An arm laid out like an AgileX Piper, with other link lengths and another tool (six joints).
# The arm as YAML. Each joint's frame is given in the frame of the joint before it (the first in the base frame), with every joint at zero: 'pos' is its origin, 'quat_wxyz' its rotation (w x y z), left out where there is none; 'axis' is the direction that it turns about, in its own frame. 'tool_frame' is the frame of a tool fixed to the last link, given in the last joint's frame.
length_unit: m
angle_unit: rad
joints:
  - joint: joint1
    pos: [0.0, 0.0, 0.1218]
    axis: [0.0, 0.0, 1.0]
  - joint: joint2
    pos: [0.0, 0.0, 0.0]
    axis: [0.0, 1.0, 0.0]
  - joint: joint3
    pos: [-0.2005, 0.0, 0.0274]
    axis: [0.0, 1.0, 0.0]
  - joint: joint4
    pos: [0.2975, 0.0, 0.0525]
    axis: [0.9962, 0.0, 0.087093]
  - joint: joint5
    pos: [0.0, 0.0, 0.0]
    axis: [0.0, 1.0, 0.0]
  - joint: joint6
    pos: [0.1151, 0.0, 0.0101]
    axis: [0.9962, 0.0, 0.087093]
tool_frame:
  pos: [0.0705, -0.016, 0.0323]
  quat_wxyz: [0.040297, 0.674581, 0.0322, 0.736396]
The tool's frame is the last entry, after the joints.
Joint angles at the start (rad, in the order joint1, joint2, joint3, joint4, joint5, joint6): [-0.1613 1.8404 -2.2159 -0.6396 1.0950 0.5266]
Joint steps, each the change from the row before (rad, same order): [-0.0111 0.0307 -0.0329 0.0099 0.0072 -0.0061]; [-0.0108 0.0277 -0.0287 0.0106 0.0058 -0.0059]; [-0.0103 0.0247 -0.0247 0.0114 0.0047 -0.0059]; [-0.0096 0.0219 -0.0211 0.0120 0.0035 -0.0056]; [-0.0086 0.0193 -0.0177 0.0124 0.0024 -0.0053]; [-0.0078 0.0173 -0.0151 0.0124 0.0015 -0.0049]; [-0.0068 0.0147 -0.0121 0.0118 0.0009 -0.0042]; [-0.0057 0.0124 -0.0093 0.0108 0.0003 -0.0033]
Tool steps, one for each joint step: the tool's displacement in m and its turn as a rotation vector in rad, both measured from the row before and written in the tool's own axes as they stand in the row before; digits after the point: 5 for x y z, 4 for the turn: [-0.00101 0.00107 0.00690 -0.0045 -0.0104 0.0044]; [-0.00132 0.00097 0.00666 -0.0030 -0.0103 0.0041]; [-0.00157 0.00080 0.00634 -0.0015 -0.0103 0.0038]; [-0.00170 0.00057 0.00596 0.0001 -0.0099 0.0037]; [-0.00180 0.00020 0.00555 0.0018 -0.0094 0.0033]; [-0.00183 -0.00004 0.00522 0.0028 -0.0089 0.0031]; [-0.00180 -0.00019 0.00468 0.0034 -0.0083 0.0029]; [-0.00178 -0.00038 0.00419 0.0037 -0.0076 0.0027]
